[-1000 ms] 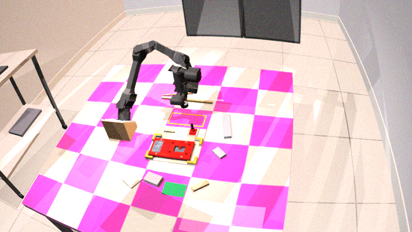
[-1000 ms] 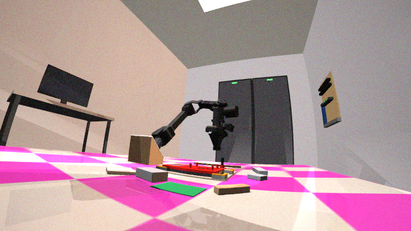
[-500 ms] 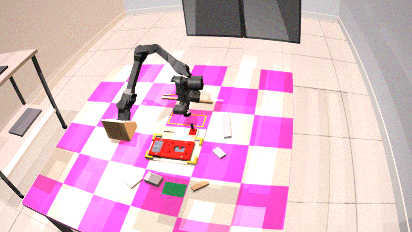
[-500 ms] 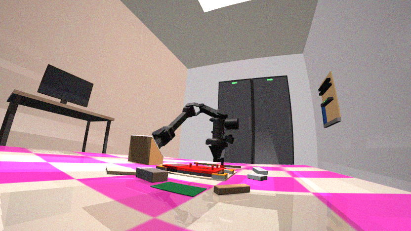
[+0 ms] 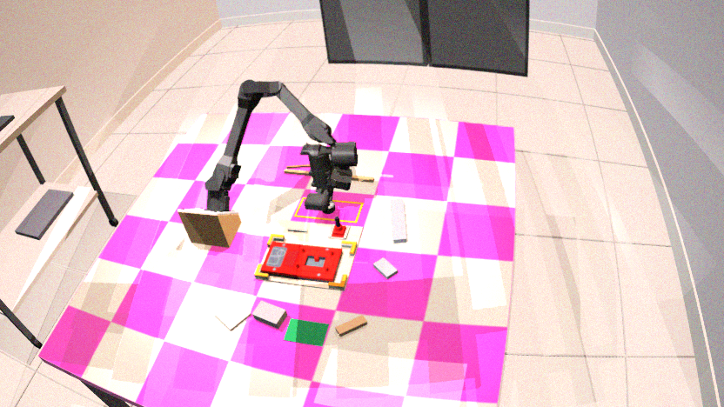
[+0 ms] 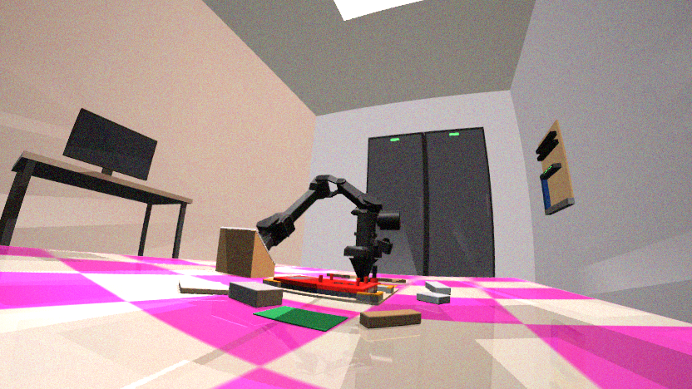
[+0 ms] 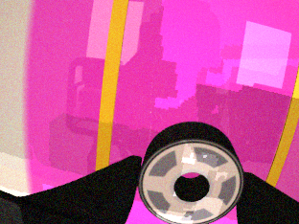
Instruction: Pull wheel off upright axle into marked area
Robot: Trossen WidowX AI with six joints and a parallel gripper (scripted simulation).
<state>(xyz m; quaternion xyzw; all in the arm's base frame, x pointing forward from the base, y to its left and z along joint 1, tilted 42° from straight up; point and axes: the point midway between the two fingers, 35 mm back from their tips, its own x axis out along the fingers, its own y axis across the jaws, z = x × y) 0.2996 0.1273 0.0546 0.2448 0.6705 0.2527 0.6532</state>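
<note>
My gripper tip is now right at the wheel. From my gripper tip the other things lie so: wooden stick 15 cm to the left, 4 cm behind; then axle 9 cm to the right, 6 cm ahead, 3 cm above.
</note>
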